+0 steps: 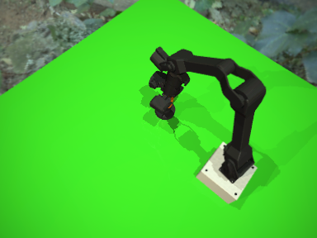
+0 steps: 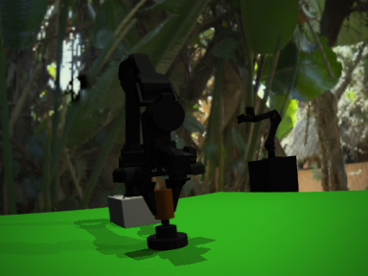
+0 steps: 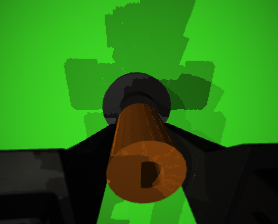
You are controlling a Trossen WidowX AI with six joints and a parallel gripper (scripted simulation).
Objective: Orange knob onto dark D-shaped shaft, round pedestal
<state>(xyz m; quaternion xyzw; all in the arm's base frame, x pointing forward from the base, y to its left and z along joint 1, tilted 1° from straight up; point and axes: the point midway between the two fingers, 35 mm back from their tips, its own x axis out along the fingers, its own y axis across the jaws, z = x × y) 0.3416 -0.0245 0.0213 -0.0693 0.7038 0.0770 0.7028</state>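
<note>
The pedestal is 4 cm below my gripper tip. Also, from my gripper tip: orange knob (2 cm above).
</note>
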